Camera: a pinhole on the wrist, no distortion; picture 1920 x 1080 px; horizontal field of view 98.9 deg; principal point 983.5 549.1 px. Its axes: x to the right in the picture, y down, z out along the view. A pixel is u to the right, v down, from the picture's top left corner.
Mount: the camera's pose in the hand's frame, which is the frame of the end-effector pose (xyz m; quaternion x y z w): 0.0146 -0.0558 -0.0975 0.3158 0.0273 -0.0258 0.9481
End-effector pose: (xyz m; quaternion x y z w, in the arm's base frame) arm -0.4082 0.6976 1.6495 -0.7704 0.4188 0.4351 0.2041
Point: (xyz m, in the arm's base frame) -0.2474 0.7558 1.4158
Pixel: 1673 641
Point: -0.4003 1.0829 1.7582
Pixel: 229 620
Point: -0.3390 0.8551 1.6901
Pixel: 441 603
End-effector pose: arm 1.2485 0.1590 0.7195 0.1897 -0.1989 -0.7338 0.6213
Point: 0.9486 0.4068 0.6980
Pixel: 449 407
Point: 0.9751 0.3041 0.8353
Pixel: 663 766
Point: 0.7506 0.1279 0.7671
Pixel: 1103 516
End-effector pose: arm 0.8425 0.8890 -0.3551 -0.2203 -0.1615 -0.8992 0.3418
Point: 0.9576 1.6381 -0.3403
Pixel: 286 456
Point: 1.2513 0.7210 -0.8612
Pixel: behind the camera
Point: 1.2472 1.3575 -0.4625
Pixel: outside the picture
